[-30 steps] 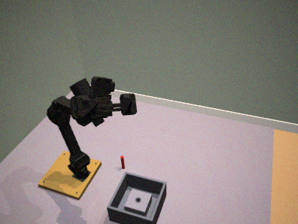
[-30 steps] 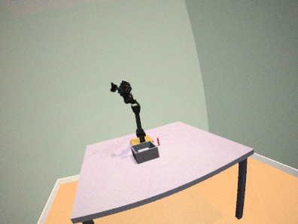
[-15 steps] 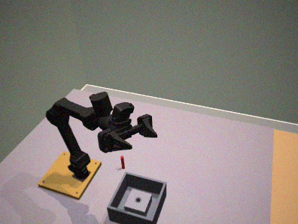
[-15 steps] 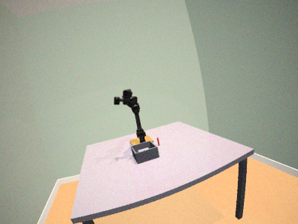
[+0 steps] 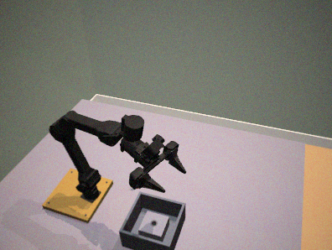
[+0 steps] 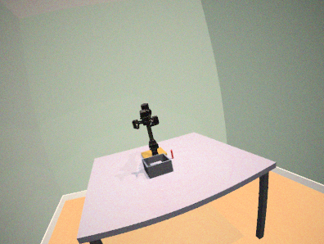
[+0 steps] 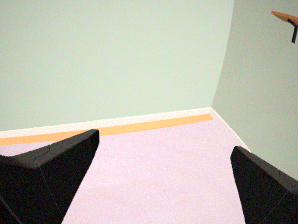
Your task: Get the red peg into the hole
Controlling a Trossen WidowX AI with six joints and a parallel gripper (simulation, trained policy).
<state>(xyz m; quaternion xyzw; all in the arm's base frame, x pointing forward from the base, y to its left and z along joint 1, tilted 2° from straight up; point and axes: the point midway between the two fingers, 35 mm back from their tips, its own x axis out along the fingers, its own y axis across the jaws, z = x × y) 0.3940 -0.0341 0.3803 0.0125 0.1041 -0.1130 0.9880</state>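
Now: gripper tip 290 mm past the red peg, 190 mm to the right of it and 350 mm above it. Round my gripper tip: grey plate 110 mm behind, 30 mm to the left, 340 mm below; dark grey box 110 mm behind, 30 mm to the left, 360 mm below.
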